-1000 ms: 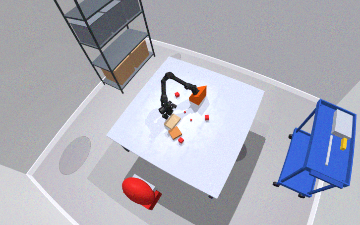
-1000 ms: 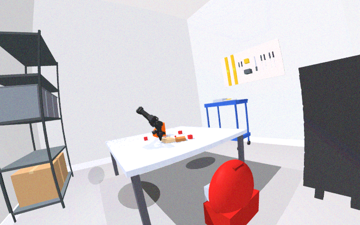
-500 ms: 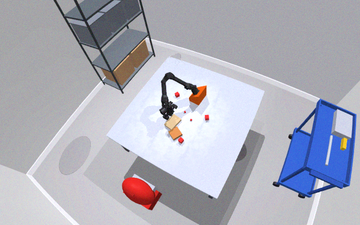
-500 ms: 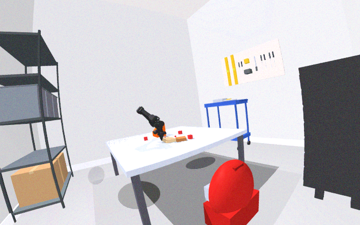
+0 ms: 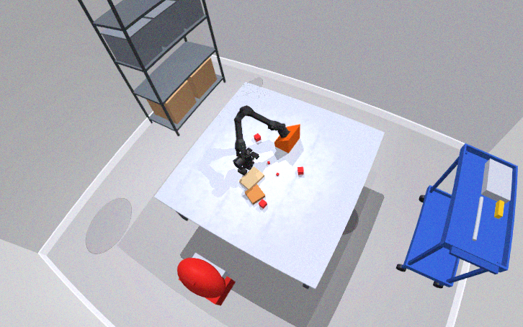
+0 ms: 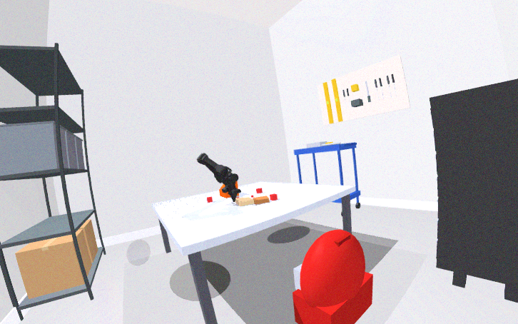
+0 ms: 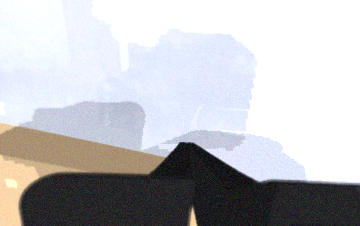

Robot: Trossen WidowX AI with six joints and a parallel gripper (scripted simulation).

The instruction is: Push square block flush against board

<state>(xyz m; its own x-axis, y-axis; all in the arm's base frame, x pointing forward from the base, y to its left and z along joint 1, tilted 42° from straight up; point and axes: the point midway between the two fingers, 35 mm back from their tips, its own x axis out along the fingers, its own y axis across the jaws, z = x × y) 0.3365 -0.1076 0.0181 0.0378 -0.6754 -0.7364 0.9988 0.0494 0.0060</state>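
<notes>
Now: gripper tip 6 cm to the right of the tan board and 5 cm short of it. Round my gripper tip: square block 15 cm to the left, 14 cm ahead.
</notes>
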